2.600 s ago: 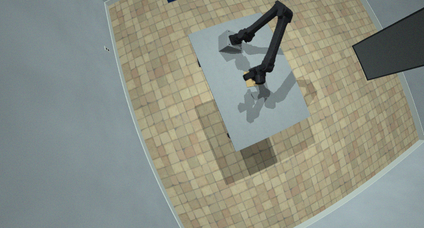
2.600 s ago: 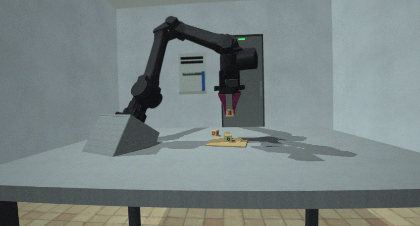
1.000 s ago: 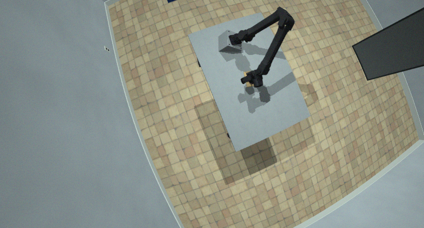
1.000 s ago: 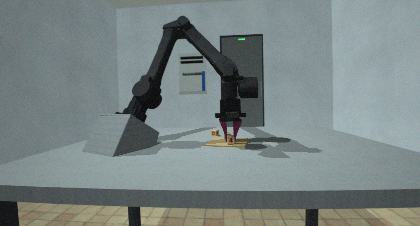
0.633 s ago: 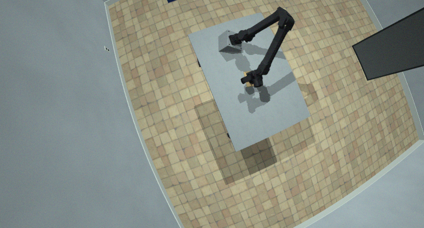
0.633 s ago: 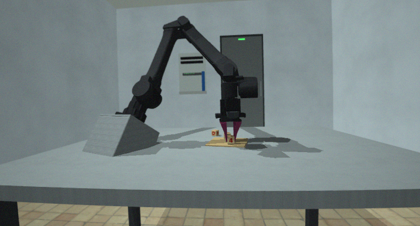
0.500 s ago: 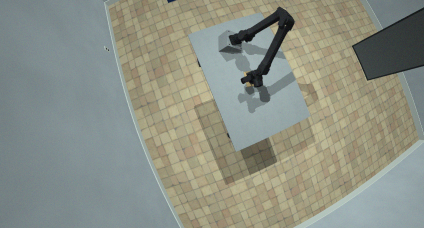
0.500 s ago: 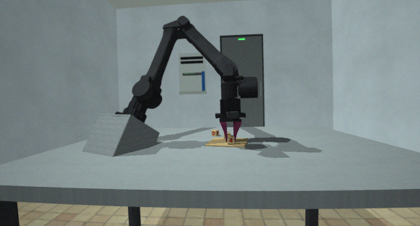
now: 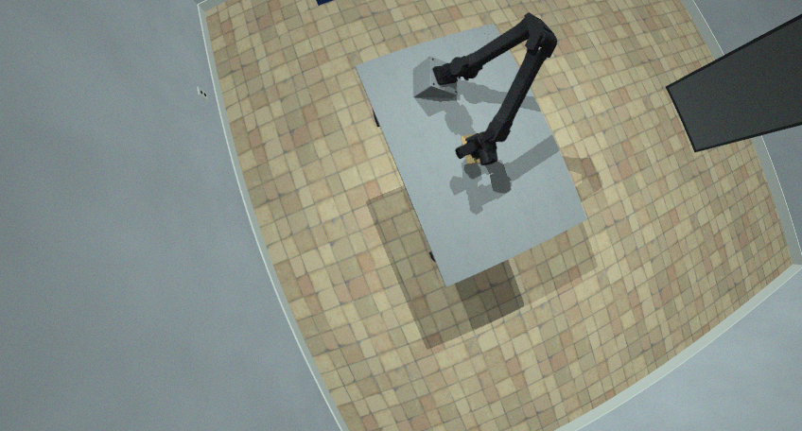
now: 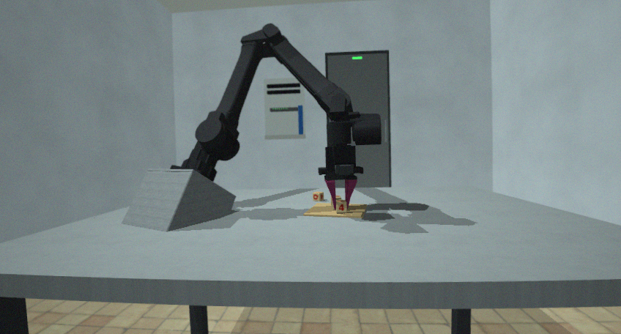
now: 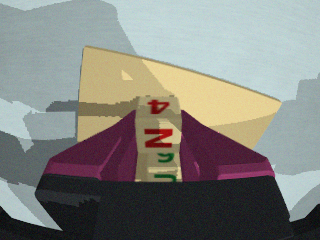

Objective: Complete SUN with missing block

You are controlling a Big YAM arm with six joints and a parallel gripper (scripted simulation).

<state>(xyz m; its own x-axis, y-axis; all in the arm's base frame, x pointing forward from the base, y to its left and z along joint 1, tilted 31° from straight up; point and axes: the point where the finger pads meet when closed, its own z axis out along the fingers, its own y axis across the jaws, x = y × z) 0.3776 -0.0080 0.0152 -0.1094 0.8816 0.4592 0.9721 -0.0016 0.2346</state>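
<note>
Now: hand 1 cm past the mat, 4 cm to the right of it and 2 cm above it. Round my hand: wooden block: right at my hand.
</note>
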